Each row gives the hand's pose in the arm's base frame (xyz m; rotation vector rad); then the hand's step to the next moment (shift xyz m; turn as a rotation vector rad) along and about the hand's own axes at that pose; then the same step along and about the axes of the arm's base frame.
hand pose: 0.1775 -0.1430 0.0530 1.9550 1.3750 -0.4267
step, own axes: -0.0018 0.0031 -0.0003 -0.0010 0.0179 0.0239
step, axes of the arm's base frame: 0.0021 -0.0016 0.0024 0.0189 -0.0209 -0.0098
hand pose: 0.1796 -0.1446 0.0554 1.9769 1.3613 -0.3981
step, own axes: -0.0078 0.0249 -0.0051 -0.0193 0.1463 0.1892
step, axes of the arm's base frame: 0.0188 -0.0071 0.0175 0.1495 -0.1744 -0.0694
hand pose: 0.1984 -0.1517 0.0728 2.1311 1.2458 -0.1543
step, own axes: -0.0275 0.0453 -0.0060 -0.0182 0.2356 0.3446
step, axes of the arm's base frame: 0.0207 -0.0317 0.0375 0.2563 -0.2949 -0.1481
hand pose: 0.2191 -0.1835 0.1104 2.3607 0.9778 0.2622
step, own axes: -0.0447 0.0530 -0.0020 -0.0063 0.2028 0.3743
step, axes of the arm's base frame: -0.0015 -0.0608 0.0333 0.2567 -0.2805 -0.1916
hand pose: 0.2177 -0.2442 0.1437 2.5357 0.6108 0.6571
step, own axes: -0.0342 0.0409 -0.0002 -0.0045 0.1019 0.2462
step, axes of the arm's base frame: -0.0148 -0.0503 0.0097 0.1591 -0.1594 -0.1424
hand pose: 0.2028 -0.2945 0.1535 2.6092 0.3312 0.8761
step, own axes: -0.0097 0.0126 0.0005 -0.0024 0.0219 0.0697
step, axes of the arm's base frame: -0.0060 -0.0148 -0.0003 0.0435 -0.0392 -0.0438
